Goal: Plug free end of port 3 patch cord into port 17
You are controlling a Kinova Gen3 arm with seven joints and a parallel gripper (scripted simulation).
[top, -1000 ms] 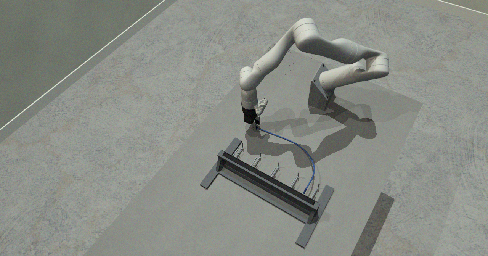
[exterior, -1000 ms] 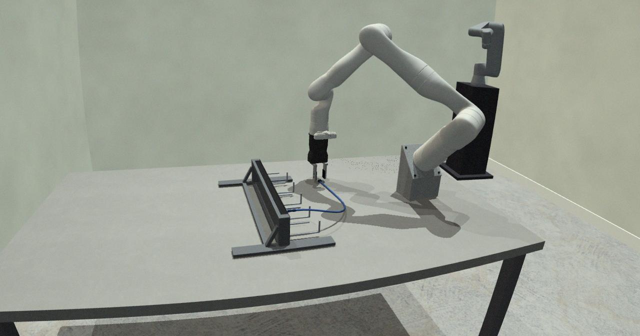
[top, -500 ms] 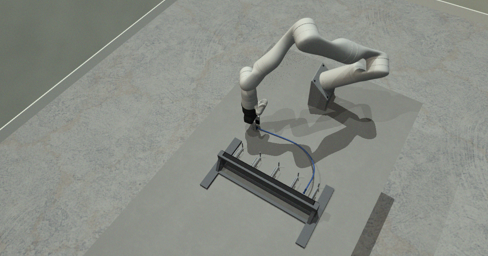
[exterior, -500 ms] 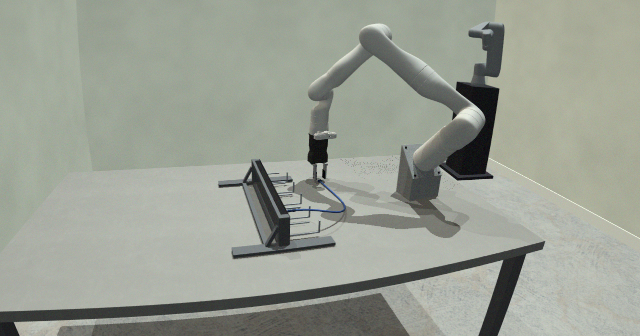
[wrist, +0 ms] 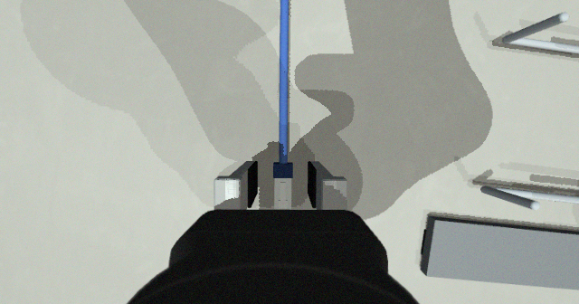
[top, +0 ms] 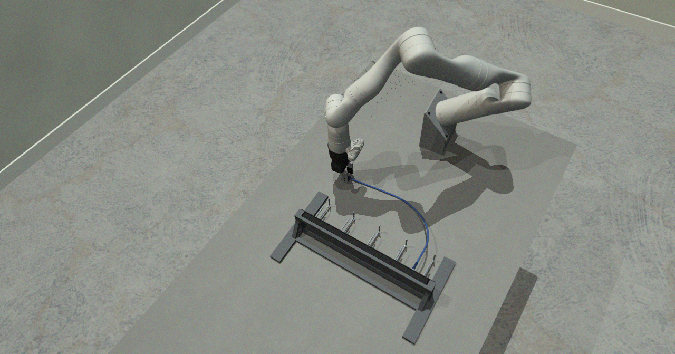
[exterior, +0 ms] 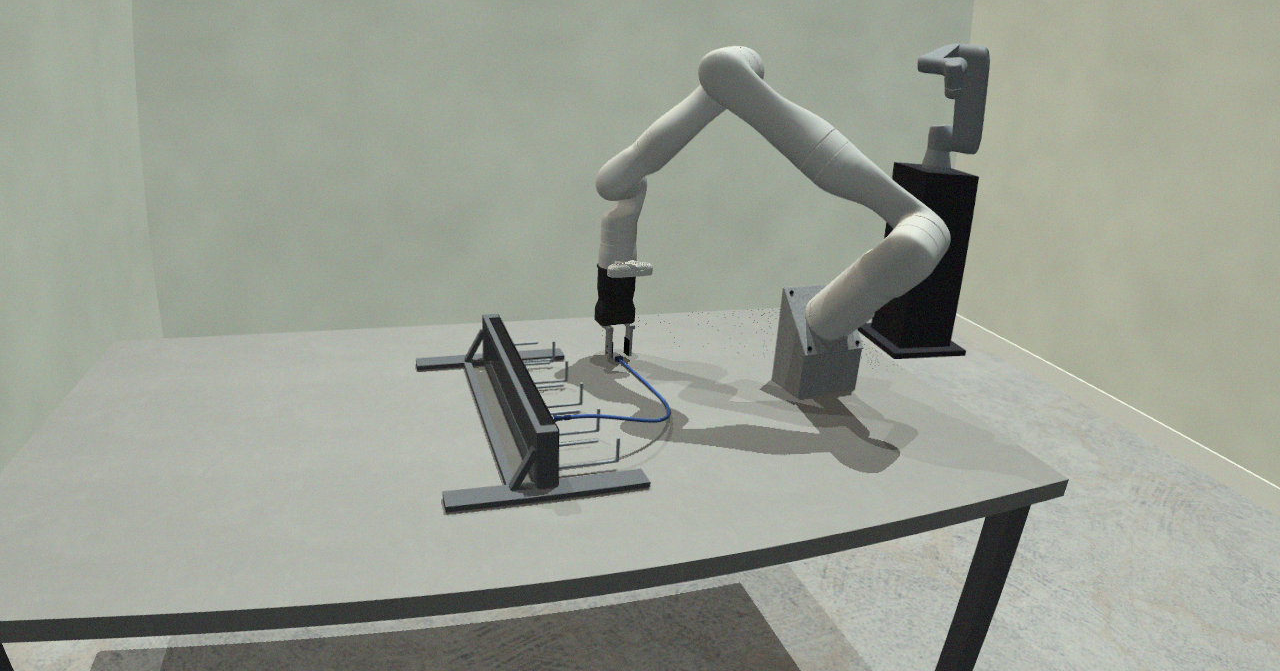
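My hand is 10 mm to the left of the plug and 20 mm above it.
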